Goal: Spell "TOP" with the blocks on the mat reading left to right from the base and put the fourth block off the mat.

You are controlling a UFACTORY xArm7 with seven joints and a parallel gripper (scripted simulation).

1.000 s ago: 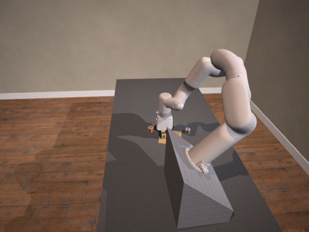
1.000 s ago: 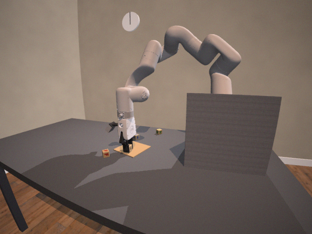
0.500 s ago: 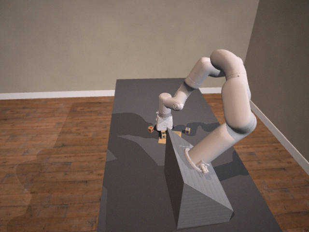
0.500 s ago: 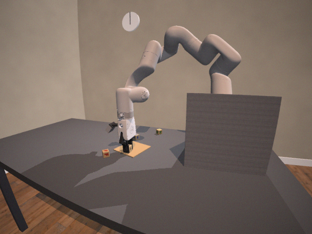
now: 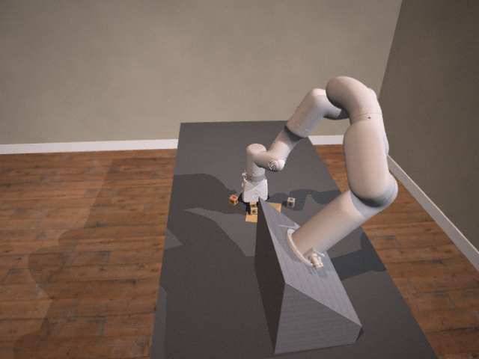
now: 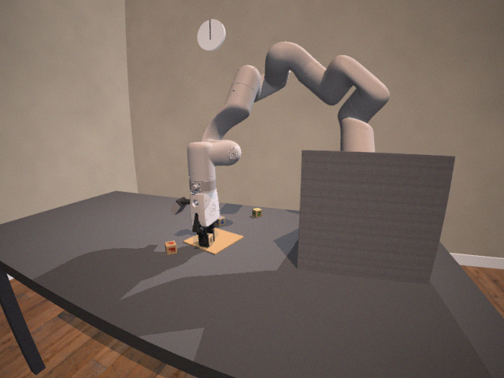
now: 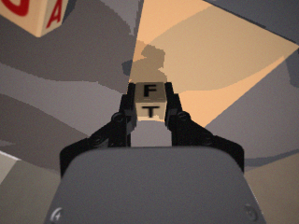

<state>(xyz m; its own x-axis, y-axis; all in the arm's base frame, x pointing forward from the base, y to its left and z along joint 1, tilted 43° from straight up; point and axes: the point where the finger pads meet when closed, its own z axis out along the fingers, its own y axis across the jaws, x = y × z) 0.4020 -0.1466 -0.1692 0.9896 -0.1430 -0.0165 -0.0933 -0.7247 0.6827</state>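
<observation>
The tan mat is 50 mm to the right of my hand and 30 mm below it. Round my hand: blue-lettered block (180 mm to the right, 20 mm ahead, 10 mm below).
</observation>
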